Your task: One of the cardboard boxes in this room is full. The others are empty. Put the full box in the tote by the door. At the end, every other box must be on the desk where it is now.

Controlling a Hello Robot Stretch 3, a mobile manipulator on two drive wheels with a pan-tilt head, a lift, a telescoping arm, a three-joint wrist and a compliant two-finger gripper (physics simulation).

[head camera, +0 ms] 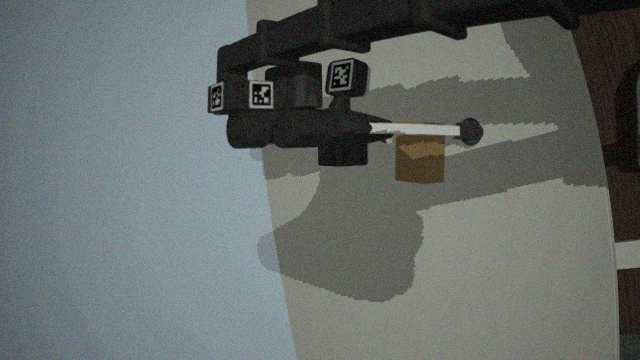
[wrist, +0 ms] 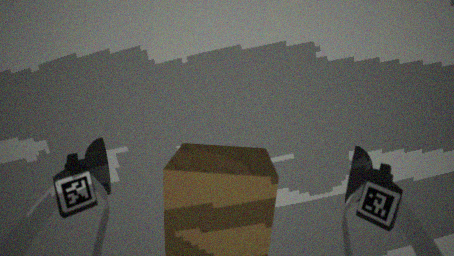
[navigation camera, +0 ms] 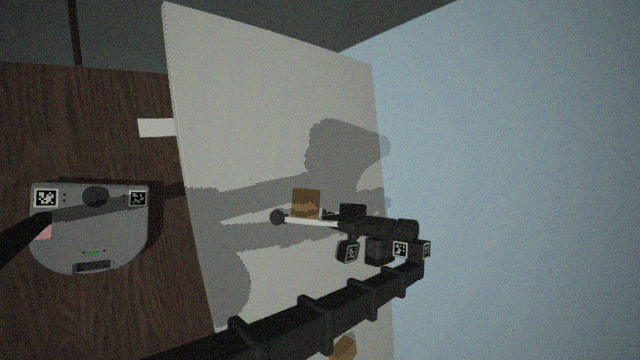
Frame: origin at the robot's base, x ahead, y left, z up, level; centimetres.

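Seen in the pictures: gripper, between the fingertips: (wrist: 226, 162) (navigation camera: 298, 215); robot's base, origin of its link: (navigation camera: 95, 195).
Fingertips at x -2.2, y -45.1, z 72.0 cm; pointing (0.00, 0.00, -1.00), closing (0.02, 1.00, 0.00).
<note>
Offsets run from my fingertips to a thing's top centre. "spot": to the spot under its first point. Level surfaces: height alone.
A brown cardboard box @[dx +3.2, dy -0.4, dz +5.0 cm] (head camera: 420, 162) (navigation camera: 305, 201) (wrist: 220, 192) stands on the pale desk @[dz +0.0 cm] (head camera: 500, 260) (navigation camera: 260, 100) (wrist: 225, 20). Whether it is full does not show. My gripper (head camera: 466, 131) (navigation camera: 281, 217) (wrist: 226, 162) is open and empty. In the wrist view the box appears between the spread fingers, with a gap on each side; its lower part is cut off by the frame edge. In the head view one finger crosses over the box's top edge. A second cardboard box @[dx -49.1, dy -19.8, dz +5.0 cm] (navigation camera: 344, 348) shows partly at the bottom of the navigation view, beyond the arm. The tote does not show.
My arm (head camera: 385, 25) (navigation camera: 310, 320) reaches across the desk. A blue wall (head camera: 125, 200) (navigation camera: 500, 150) borders the desk's far side. My grey base (navigation camera: 95, 235) stands on dark wood flooring (navigation camera: 120, 90) beside the near edge. A white strip @[spot: dx +32.6, dy +26.1, dz -69.5 cm] (head camera: 629, 255) (navigation camera: 156, 127) lies by that edge.
</note>
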